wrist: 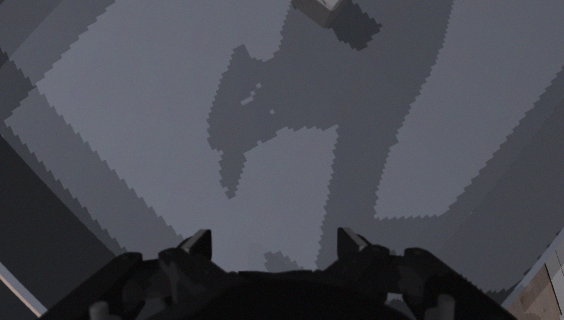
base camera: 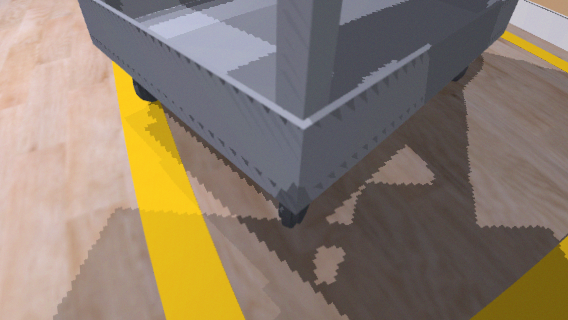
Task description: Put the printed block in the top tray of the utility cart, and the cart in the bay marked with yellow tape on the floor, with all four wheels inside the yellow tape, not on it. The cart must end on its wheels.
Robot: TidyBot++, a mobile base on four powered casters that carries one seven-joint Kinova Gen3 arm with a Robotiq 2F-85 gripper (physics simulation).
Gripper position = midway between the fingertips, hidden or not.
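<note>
Yellow tape (base camera: 188, 271) visible. My gripper (wrist: 274, 242) visible.
</note>
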